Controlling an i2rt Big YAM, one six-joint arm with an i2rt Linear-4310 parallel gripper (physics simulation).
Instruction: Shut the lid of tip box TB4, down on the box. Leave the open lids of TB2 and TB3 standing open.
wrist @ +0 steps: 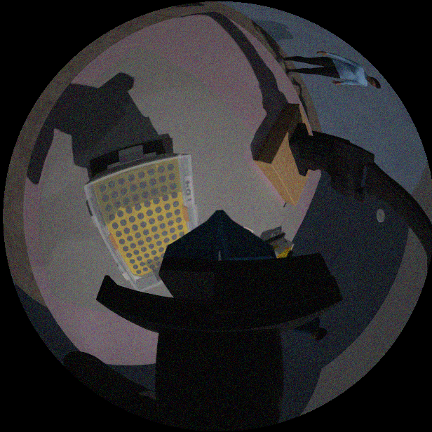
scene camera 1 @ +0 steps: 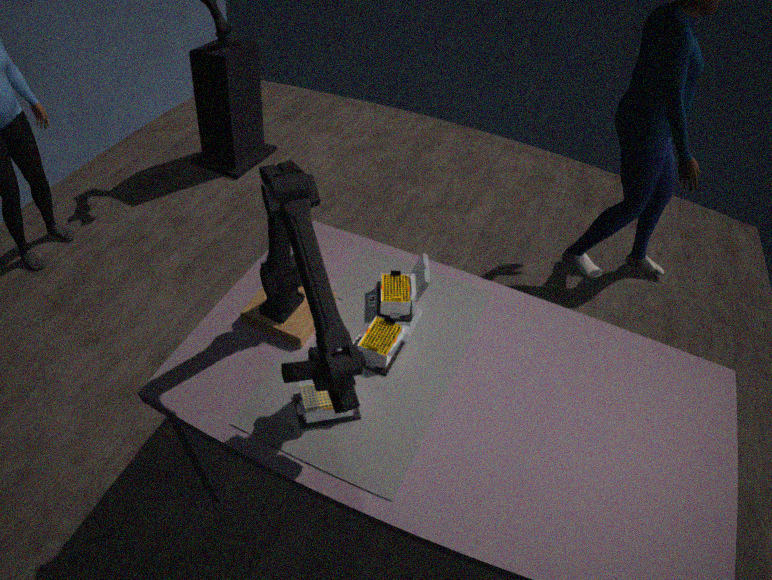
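Pixels of known places: arm's base, link origin: (scene camera 1: 282,305).
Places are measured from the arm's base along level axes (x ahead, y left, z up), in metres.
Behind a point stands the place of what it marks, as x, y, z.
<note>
TB4, the nearest tip box (scene camera 1: 315,397) {0.268, -0.241, 0.038} (wrist: 145,220), shows its yellow rack of holes. The rack looks paler in the scene view, and a translucent rim surrounds it in the wrist view; I cannot tell whether the lid lies fully down. My gripper (scene camera 1: 346,409) (wrist: 219,215) is shut and empty, over the box's right part in the scene view, and the arm hides that part. The middle tip box (scene camera 1: 380,336) {0.305, 0.028, 0.017} and the far tip box (scene camera 1: 395,290) {0.261, 0.206, 0.018} have clear lids standing open at their right sides. Their labels are unreadable.
The arm's wooden base (scene camera 1: 293,330) {0.082, -0.062, 0.000} (wrist: 282,175) stands behind TB4. The boxes stand on a grey mat (scene camera 1: 368,458) {0.441, -0.288, -0.039} on the pink table (scene camera 1: 561,436) {0.860, -0.001, -0.042}. Two people (scene camera 1: 655,124) (scene camera 1: 15,130) and a dark pedestal (scene camera 1: 227,106) are beyond the table.
</note>
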